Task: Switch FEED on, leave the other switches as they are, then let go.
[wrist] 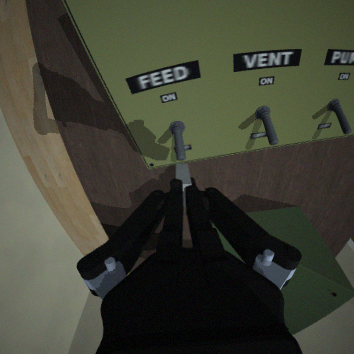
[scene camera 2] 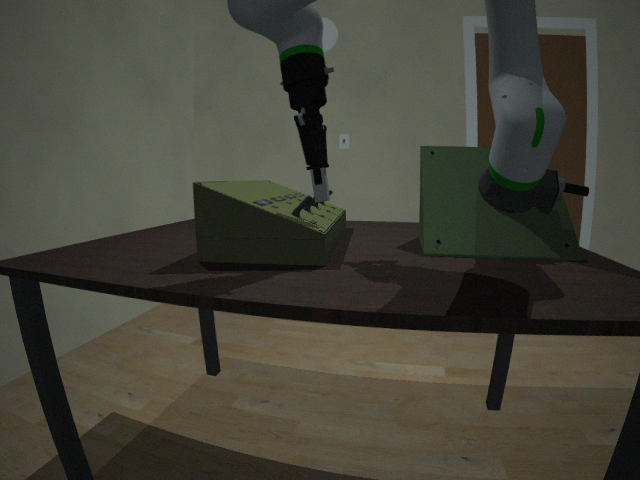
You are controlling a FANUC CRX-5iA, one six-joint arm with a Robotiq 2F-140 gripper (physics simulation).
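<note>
The FEED switch is a grey toggle lever under the FEED label; it points down, away from its ON mark, toward the panel's lower edge. The VENT switch and a third switch, its label cut off, also point down. They stand on the sloped face of a yellow-green console. My gripper is shut and empty. In the wrist view its tips show just below the end of the FEED lever; whether they touch it I cannot tell.
The console stands on a dark wooden table. A green wedge-shaped block stands to the right in the scene view, with the arm's thick grey joint in front of it. A wall and a brown door are behind.
</note>
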